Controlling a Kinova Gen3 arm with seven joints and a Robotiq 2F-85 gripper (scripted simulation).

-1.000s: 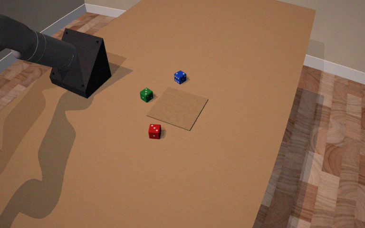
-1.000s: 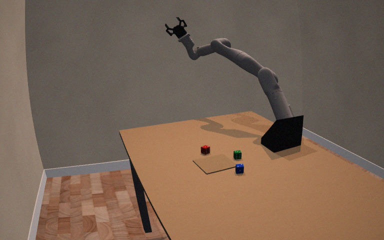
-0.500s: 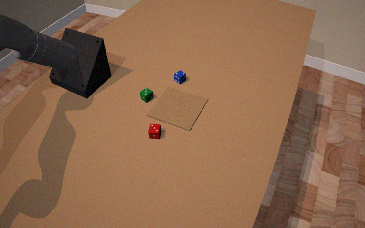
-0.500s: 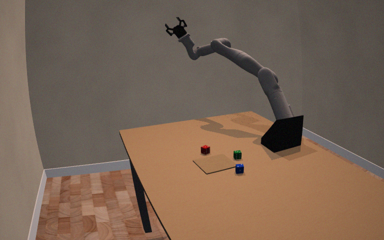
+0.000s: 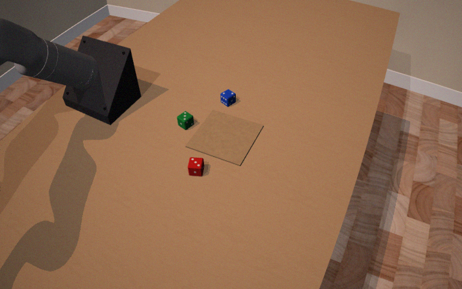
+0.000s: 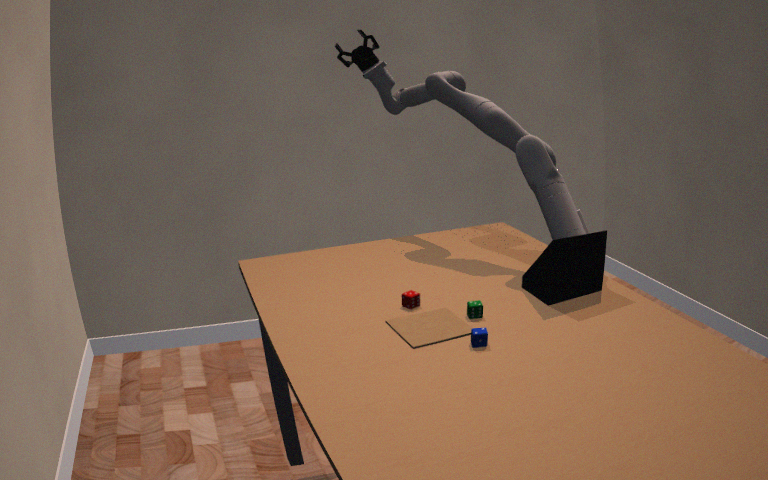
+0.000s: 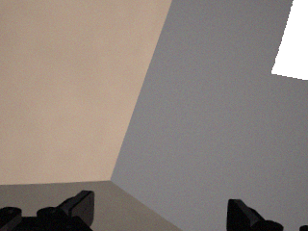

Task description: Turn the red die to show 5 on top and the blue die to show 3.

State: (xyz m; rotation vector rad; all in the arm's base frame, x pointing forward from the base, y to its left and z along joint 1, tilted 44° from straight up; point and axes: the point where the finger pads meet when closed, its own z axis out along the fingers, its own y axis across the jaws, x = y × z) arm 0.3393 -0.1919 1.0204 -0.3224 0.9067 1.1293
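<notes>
My gripper is now 81 cm to the right of the red die and 63 cm above it. Round my hand: thin tan mat 1 cm behind, 93 cm to the left, 65 cm below; then blue die 8 cm behind, 104 cm to the left, 63 cm below; then green die 11 cm behind, 91 cm to the left, 63 cm below.
</notes>
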